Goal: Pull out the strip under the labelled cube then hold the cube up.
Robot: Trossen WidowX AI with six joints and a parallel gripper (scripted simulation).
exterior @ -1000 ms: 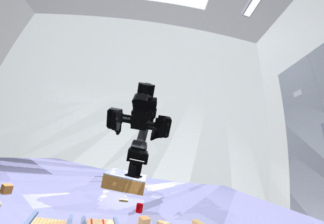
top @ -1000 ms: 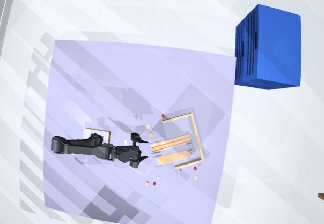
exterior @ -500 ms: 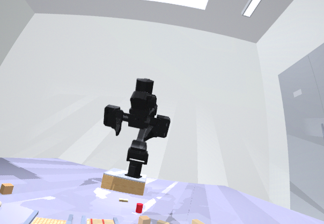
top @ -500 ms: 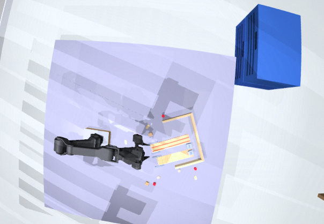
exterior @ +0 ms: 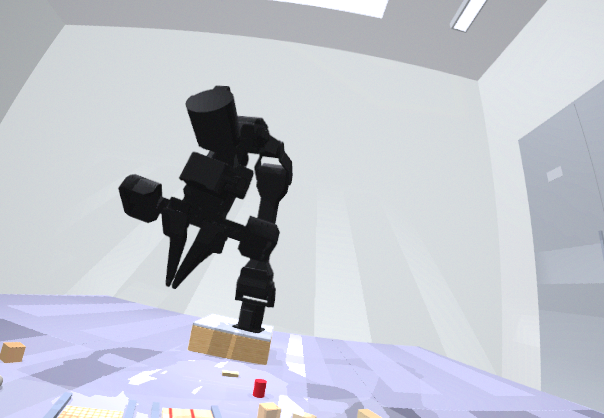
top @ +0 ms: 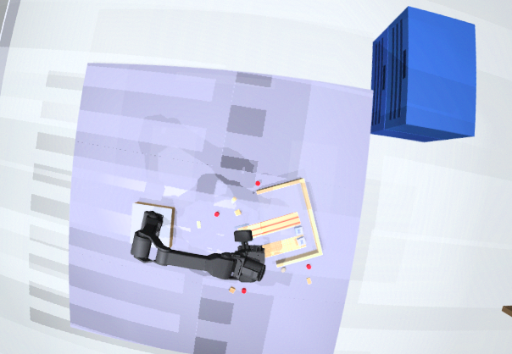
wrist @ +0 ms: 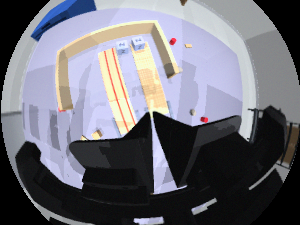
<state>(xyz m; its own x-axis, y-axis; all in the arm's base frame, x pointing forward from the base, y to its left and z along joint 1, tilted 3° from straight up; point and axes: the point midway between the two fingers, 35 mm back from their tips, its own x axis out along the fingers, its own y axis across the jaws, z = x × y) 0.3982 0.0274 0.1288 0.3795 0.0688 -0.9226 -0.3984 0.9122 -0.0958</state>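
The plain wooden strip is 10 cm ahead of my gripper tip, 1 cm to the left of it and 14 cm below it.
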